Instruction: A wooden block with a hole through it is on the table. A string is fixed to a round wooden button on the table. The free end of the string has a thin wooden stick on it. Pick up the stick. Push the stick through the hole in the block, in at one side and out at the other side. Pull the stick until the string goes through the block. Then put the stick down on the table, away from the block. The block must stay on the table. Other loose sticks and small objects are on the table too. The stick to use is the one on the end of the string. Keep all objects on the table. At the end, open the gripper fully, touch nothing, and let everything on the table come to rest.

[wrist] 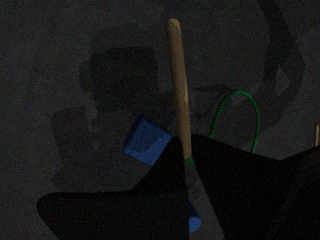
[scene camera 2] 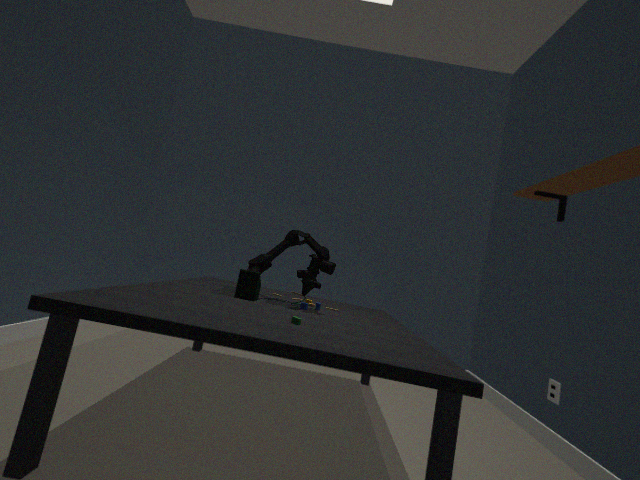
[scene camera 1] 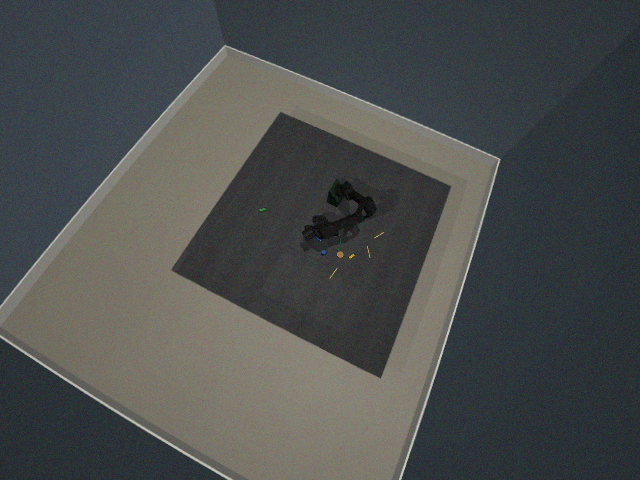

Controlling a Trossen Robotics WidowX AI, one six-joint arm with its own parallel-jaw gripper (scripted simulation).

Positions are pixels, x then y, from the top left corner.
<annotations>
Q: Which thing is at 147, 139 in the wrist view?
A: A blue block.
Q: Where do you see a thin wooden stick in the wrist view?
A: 175, 46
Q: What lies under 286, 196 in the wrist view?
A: My gripper.
</annotations>
